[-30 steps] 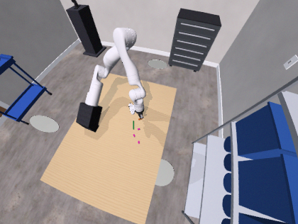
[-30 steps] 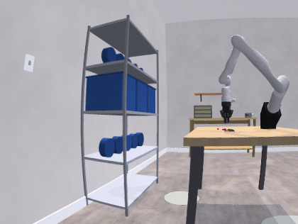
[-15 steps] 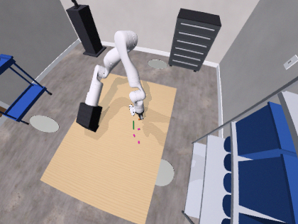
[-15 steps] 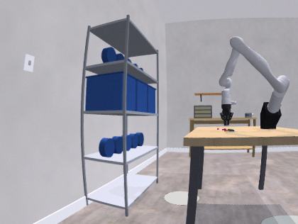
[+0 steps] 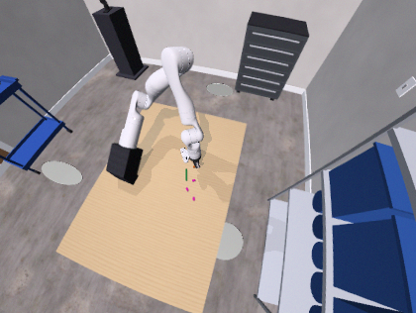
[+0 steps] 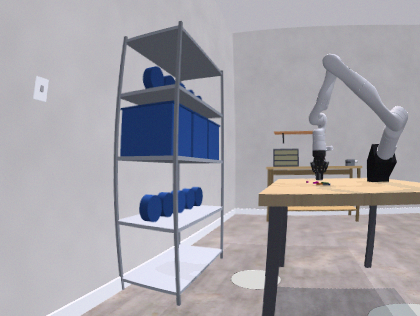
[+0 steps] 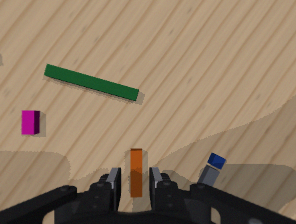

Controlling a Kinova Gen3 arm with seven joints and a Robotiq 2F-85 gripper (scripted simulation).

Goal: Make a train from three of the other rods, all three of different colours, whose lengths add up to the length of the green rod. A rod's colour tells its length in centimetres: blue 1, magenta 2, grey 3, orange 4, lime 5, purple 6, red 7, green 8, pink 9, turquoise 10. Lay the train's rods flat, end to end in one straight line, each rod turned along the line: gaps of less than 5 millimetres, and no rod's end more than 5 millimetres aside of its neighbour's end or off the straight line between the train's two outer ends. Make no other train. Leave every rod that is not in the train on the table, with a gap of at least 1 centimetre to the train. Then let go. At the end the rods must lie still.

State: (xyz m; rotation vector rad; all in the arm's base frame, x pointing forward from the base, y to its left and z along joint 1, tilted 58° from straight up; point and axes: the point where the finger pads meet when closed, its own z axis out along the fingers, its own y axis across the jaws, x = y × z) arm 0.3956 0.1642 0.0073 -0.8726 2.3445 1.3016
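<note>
The orange rod lies 4 cm below my hand. The rest, counted from my hand: grey rod: 5 cm to the left, 4 cm below, 3 cm behind; then small blue rod: 5 cm to the left, 5 cm behind, 4 cm below; then green rod: 8 cm to the right, 4 cm below, 4 cm behind.
</note>
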